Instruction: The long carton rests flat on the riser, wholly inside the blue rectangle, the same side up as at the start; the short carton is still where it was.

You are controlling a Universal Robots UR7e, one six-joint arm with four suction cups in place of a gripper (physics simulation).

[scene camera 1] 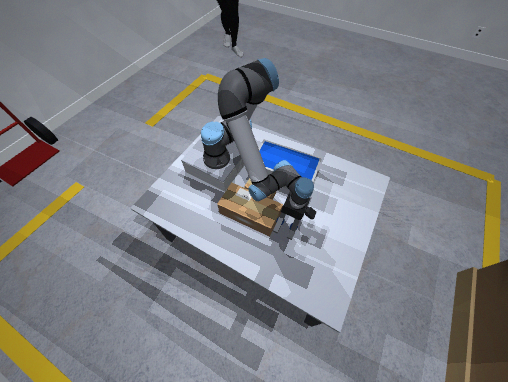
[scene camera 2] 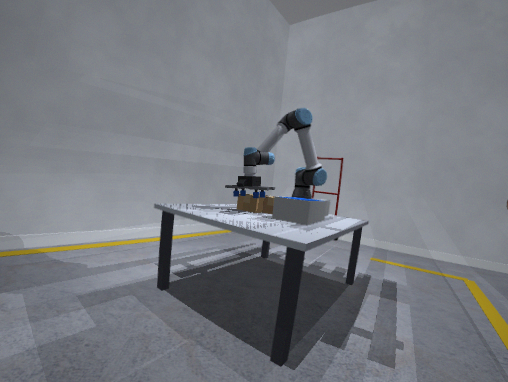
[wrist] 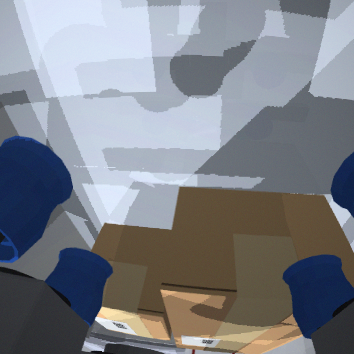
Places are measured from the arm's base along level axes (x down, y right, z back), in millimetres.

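Pixels of known places: hand, its tool point: [scene camera 2: 249,196] [wrist: 197,235]; arm's base, origin of its link: [scene camera 1: 216,158] [wrist: 135,350].
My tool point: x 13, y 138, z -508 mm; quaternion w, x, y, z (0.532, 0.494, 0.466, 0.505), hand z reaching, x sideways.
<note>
For each thing: its middle in the pictures, then the offset to it from my tool point. "pt": a spot on its surface instead. Level surfaces: height alone.
- white table, height of its surface: dx +96 mm
- broad brown top, a spot on its surface: [wrist: 228,225] pt dy +24, dx +50, dz +58 mm
- lighter part with white labels, a spot on its surface: [wrist: 197,312] pt dy +3, dx -7, dz +104 mm
- grey riser, middle of its body: [scene camera 1: 285,167] [scene camera 2: 301,209] dy -285, dx +36, dz +141 mm
- blue rectangle, middle of its body: [scene camera 1: 286,160] [scene camera 2: 303,199] dy -285, dx -24, dz +141 mm
Two brown cartons [scene camera 1: 250,212] [scene camera 2: 254,205] lie close together on the white table [scene camera 1: 188,235] [scene camera 2: 214,216]. From the scene views I cannot tell the long one from the short one. In the wrist view a broad brown top [wrist: 228,225] fills the lower middle. A lighter part with white labels [wrist: 197,312] lies below it. My gripper [scene camera 1: 290,225] [scene camera 2: 249,192] hangs just above the cartons' right end, partly over bare table, and holds nothing. Its blue cups [wrist: 79,277] frame the wrist view. The grey riser [scene camera 2: 298,212] with the blue rectangle [scene camera 1: 290,161] [scene camera 2: 299,198] stands behind the cartons.
The arm's base stands on a grey block [scene camera 1: 196,170] at the table's back left. A person [scene camera 1: 230,23] walks on the floor beyond the yellow line [scene camera 1: 351,129]. A red frame [scene camera 2: 340,178] stands behind the table.
</note>
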